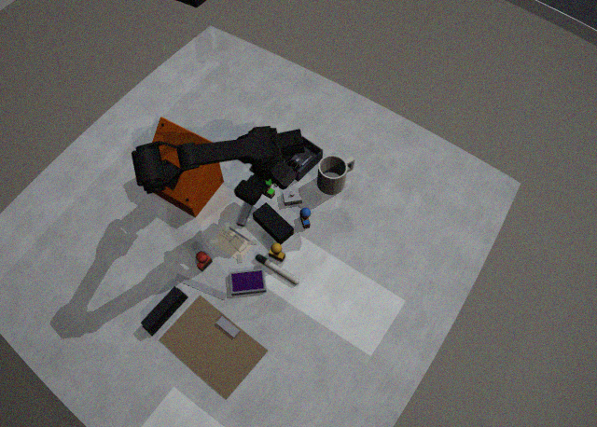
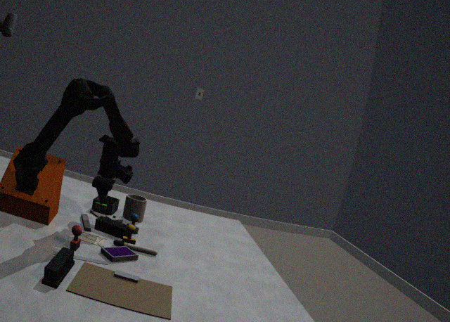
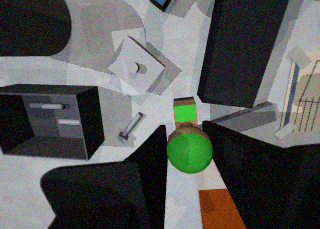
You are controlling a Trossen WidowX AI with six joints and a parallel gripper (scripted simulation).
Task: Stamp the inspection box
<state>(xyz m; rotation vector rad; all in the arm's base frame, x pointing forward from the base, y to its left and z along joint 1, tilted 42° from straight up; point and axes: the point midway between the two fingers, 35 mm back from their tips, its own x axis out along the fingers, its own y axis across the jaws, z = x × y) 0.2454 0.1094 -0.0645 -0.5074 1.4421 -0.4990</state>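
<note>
The purple ink pad lies 9 cm ahead of my gripper tip, 23 cm to the right of it and 7 cm below it. The rest, counted from my gripper tip: green-knobbed stamp 1 cm below; grey plate 5 cm ahead, 4 cm to the left, 6 cm below; grey bar 4 cm behind, 5 cm to the right, 7 cm below.
</note>
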